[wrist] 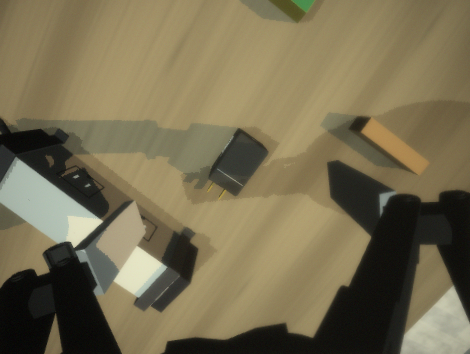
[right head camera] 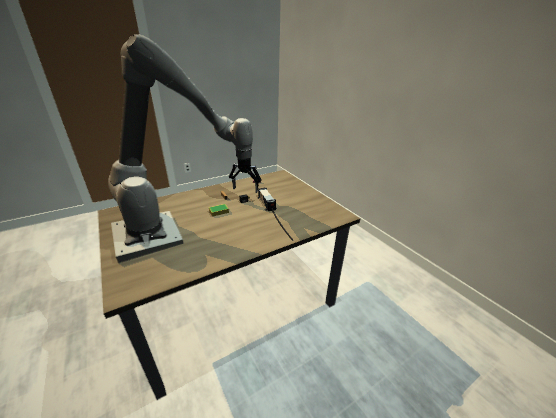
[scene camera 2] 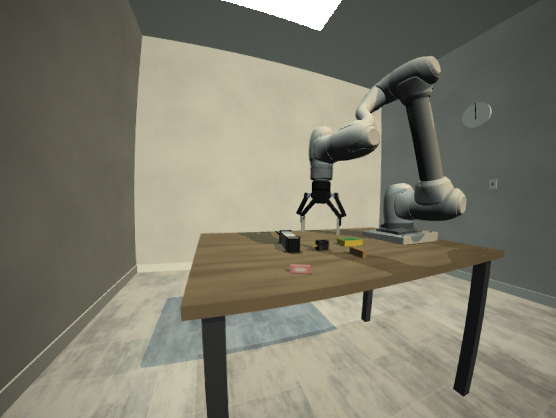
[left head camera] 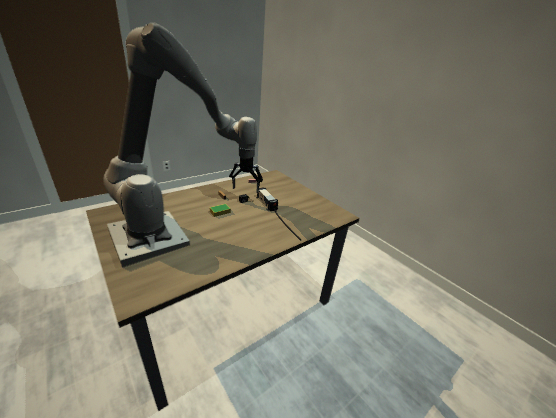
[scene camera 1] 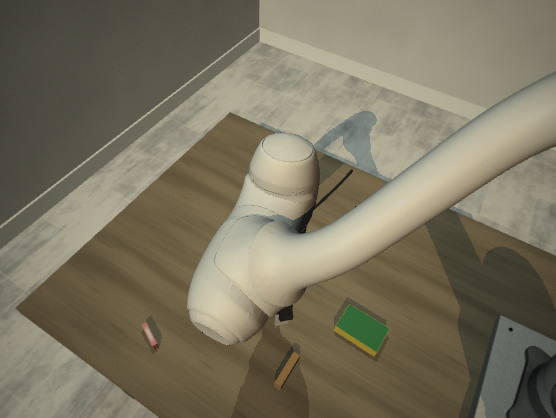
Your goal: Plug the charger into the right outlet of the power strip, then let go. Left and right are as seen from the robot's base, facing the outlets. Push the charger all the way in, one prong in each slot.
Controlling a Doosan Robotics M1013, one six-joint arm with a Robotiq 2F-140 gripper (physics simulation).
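Frame: origin at the arm's base, x up, y ahead, z left, level; millimetres.
Where they show: gripper, fingertip midpoint: (wrist: 232,198) (right head camera: 245,190) (scene camera 2: 319,232) (left head camera: 245,189); arm's base, origin of the base link: (right head camera: 145,231) (scene camera 2: 398,231) (left head camera: 147,232).
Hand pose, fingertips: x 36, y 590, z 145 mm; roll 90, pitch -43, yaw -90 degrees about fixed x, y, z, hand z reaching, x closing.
Each offset is from my fingertips to the top centre of the thing. "*": to the spot under its first point.
A black charger @(dx -33, dy -8, dz -6 mm) (left head camera: 243,198) (right head camera: 243,198) (scene camera 2: 322,245) (wrist: 240,162) lies on the table, its two brass prongs pointing toward the power strip. The white and black power strip @(dx -12, dy +105, dz -83 mm) (left head camera: 267,197) (right head camera: 267,198) (scene camera 2: 290,242) (wrist: 37,195) lies a short way off. In the wrist view its right outlet @(* dx -44, dy +79, dz -112 mm) (wrist: 81,181), at the cord end, shows; the other outlet is partly covered by a finger. My gripper (left head camera: 246,187) (right head camera: 245,188) (scene camera 2: 320,230) (wrist: 232,198) is open and empty above them, one finger over the strip, the other on the orange block's side. The arm hides the strip in scene camera 1.
A green and yellow sponge @(dx -46, dy -193, dz -63 mm) (left head camera: 220,209) (right head camera: 219,209) (scene camera 1: 362,329) (scene camera 2: 350,242) lies toward the base. An orange block @(dx -48, dy -110, dz +104 mm) (scene camera 1: 287,370) (scene camera 2: 357,252) (wrist: 392,145) lies beyond the charger. A pink block @(dx -52, dy +169, dz +216 mm) (scene camera 1: 149,335) (scene camera 2: 300,269) lies farther out. The strip's black cord @(* dx -67, dy +64, dz -371 mm) (left head camera: 289,226) (right head camera: 283,226) runs toward the table edge.
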